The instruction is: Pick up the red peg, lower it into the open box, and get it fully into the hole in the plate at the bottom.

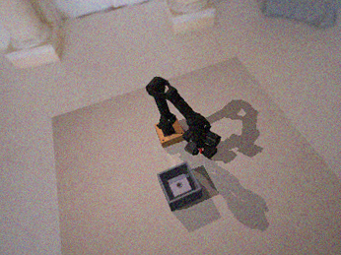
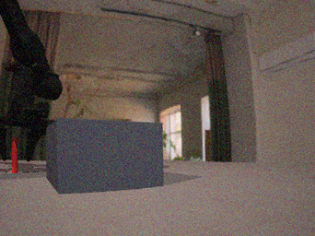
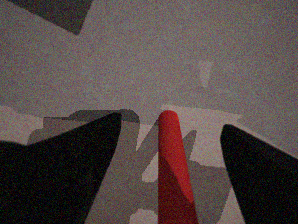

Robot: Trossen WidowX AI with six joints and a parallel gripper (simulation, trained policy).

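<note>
Right now the grey box is 170 mm to the right of my gripper tip and 150 mm ahead of it. Round my gripper tip: red peg 10 mm to the left, 10 mm behind, 10 mm above.
</note>
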